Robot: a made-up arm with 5 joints. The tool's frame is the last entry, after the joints.
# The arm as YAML. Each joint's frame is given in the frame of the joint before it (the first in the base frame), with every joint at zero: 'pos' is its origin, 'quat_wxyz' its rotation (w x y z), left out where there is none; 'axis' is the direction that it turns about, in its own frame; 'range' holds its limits. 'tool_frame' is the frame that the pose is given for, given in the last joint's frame.
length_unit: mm
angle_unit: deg
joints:
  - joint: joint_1
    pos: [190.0, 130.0, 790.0]
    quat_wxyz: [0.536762, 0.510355, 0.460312, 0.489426]
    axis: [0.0, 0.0, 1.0]
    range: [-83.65, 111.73]
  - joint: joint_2
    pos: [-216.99, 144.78, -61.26]
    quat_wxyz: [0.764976, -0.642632, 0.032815, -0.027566]
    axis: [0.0, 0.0, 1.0]
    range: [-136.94, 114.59]
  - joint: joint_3
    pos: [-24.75, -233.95, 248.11]
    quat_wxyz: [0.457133, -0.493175, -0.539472, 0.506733]
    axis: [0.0, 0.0, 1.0]
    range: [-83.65, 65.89]
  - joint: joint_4
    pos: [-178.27, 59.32, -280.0]
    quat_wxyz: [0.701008, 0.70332, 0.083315, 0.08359]
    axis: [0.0, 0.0, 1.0]
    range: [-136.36, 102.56]
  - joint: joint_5
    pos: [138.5, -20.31, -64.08]
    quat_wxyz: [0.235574, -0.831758, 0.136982, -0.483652]
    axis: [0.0, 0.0, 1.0]
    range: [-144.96, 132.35]
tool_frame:
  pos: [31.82, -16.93, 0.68]
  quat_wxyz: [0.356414, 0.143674, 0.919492, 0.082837]
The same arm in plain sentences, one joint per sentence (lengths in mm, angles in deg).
The arm has five revolute joints in a row. What follows holds with every joint at zero, and every direction is one of the base frame's. Joint 1 sits 190 mm along +x and 130 mm along +y and 790 mm along +z from the base frame's origin and rotates about the direction (0.993717, -0.097302, 0.055301), from -83.65 to 111.73 deg. Joint 2 sits 90 mm along -x and 210 mm along -y and 140 mm along +z from joint 1 and rotates about the direction (0.124605, 0.068503, 0.989839), from -136.94 to 114.59 deg. Joint 3 sits 260 mm along +x and 30 mm along -y and 220 mm along +z from joint 2 and rotates about -y, from -83.65 to 65.89 deg. Joint 4 sits 170 mm along +x and 280 mm along +y and 80 mm along -z from joint 3 and rotates about the direction (-0.117705, 0.0032, 0.993043), from -136.36 to 102.56 deg. Joint 5 sits 130 mm along -x and 20 mm along +y and 80 mm along -z from joint 4 and rotates about the direction (-0.813385, -0.261395, -0.51969), from -144.96 to 132.35 deg. The tool frame, which is the frame that the pose is given for, sits 20 mm along -x and 30 mm along +z from joint 5; its axes are the base frame's turned by roll -31.01, pitch 18.47 and yaw 7.1 deg (as in URDF: about the fixed x, then y, then z).
